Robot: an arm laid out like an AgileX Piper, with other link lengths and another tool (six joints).
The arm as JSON. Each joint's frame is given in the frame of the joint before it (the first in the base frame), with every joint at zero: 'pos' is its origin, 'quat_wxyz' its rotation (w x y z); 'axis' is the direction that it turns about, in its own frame. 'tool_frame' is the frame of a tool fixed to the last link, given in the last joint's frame.
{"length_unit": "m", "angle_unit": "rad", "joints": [
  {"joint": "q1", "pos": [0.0, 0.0, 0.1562], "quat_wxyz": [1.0, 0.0, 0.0, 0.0], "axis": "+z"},
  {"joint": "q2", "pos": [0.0, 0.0, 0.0], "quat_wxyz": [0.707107, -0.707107, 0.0, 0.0], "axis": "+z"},
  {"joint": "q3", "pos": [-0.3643, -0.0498, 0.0], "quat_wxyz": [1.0, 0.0, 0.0, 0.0], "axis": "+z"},
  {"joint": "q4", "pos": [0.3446, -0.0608, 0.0], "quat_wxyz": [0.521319, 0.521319, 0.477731, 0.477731], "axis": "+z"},
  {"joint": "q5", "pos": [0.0, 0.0, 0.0], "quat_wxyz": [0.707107, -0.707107, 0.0, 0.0], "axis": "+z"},
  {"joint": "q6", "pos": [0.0, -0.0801, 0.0], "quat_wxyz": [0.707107, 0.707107, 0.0, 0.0], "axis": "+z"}
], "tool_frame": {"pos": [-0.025, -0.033, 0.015], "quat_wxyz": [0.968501, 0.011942, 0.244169, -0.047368]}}
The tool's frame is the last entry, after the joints.
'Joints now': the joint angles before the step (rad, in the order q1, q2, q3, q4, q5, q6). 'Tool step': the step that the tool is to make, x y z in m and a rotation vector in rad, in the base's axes. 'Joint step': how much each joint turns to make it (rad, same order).
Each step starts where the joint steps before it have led.
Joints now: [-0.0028, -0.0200, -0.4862, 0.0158, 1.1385, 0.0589]
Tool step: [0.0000, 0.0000, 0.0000, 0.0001, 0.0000, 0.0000]
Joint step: [0.0000, 0.0000, 0.0000, 0.0000, 0.0000, 0.0001]
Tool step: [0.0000, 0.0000, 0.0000, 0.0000, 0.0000, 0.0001]
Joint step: [0.0001, 0.0000, 0.0000, 0.0000, 0.0000, 0.0000]
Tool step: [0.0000, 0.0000, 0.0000, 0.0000, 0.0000, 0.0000]
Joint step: [0.0000, 0.0000, 0.0000, 0.0000, 0.0000, 0.0000]
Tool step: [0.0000, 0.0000, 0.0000, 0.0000, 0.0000, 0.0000]
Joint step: [0.0000, 0.0000, 0.0000, 0.0000, 0.0000, 0.0000]
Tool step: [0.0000, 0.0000, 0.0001, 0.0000, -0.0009, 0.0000]
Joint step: [0.0000, 0.0000, -0.0001, 0.0000, -0.0008, 0.0000]
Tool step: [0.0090, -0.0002, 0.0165, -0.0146, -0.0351, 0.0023]
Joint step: [-0.0002, 0.0529, -0.0291, -0.0054, -0.0589, -0.0121]
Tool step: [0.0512, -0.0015, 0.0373, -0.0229, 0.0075, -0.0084]
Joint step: [-0.0012, 0.2277, -0.0803, -0.0207, -0.1400, -0.0054]
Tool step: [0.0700, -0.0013, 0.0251, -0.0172, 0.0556, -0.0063]
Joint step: [0.0018, 0.2597, -0.0942, -0.0226, -0.1099, 0.0055]
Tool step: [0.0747, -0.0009, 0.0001, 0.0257, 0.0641, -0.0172]
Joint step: [-0.0003, 0.2427, -0.0752, -0.0027, -0.1025, 0.0350]
